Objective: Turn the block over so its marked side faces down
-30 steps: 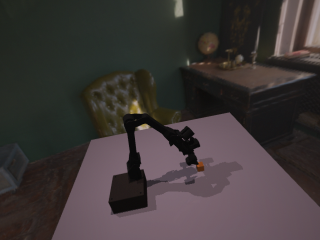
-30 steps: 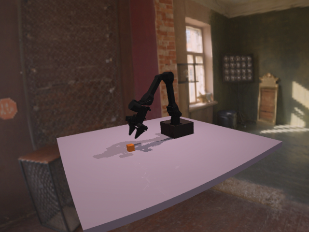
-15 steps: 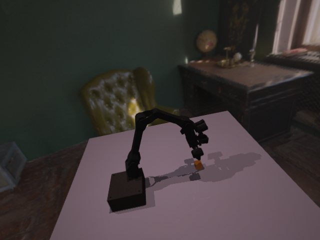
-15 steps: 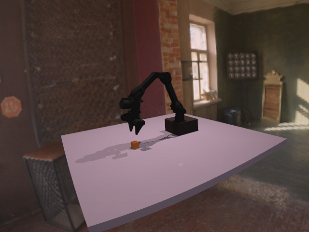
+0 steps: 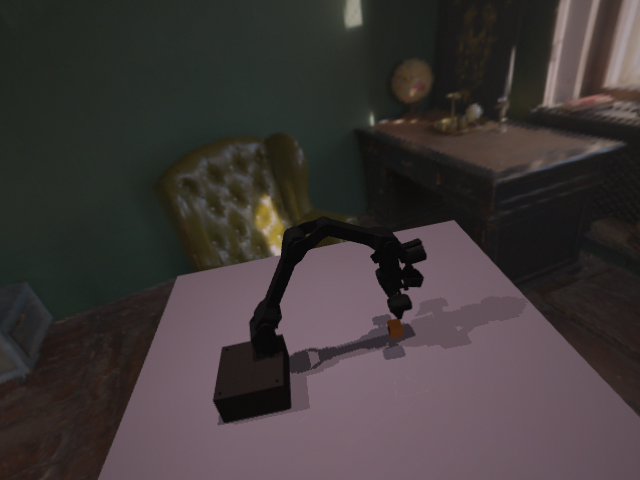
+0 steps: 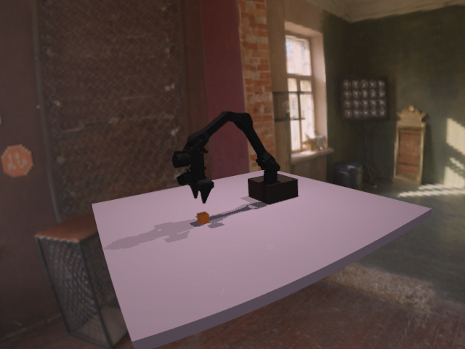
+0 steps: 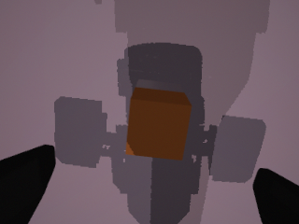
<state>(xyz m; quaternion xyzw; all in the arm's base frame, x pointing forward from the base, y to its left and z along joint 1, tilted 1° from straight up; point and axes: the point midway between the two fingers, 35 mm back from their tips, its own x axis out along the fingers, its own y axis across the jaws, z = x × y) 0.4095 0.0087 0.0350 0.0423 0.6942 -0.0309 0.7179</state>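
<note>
Right now my gripper tip is 8 cm above the block and 2 cm past it.
</note>
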